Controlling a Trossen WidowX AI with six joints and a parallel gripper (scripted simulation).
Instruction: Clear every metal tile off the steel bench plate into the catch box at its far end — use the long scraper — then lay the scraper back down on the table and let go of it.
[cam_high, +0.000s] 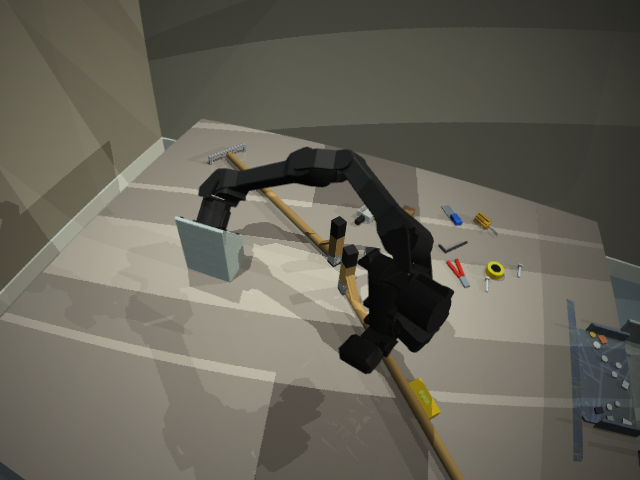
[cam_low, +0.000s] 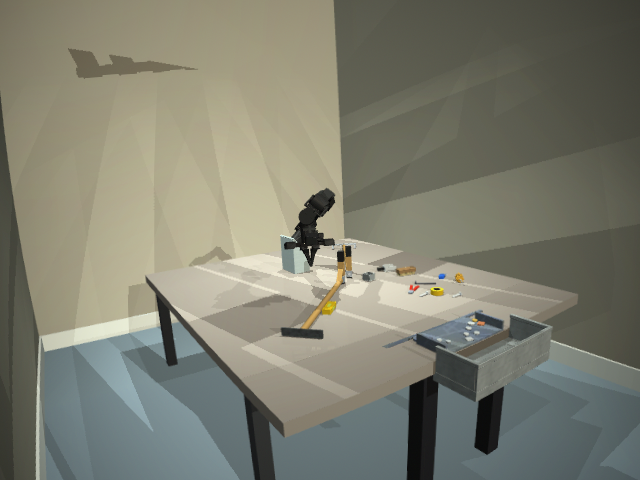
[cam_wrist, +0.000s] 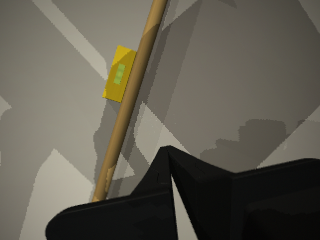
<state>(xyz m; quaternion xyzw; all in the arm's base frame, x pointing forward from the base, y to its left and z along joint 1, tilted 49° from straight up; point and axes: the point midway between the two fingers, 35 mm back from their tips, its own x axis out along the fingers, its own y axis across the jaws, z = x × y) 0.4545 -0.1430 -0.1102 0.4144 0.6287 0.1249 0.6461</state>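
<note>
Right now my gripper tip is 8 cm above the long scraper, 6 cm short of it and 2 cm to the right of it. From my gripper tip the other things lie so: small grey box (35 cm to the left, 14 cm below, 10 cm behind); yellow spirit level (13 cm below, 11 cm ahead, 1 cm to the left); hex key (48 cm to the left, 14 cm below, 10 cm ahead).
</note>
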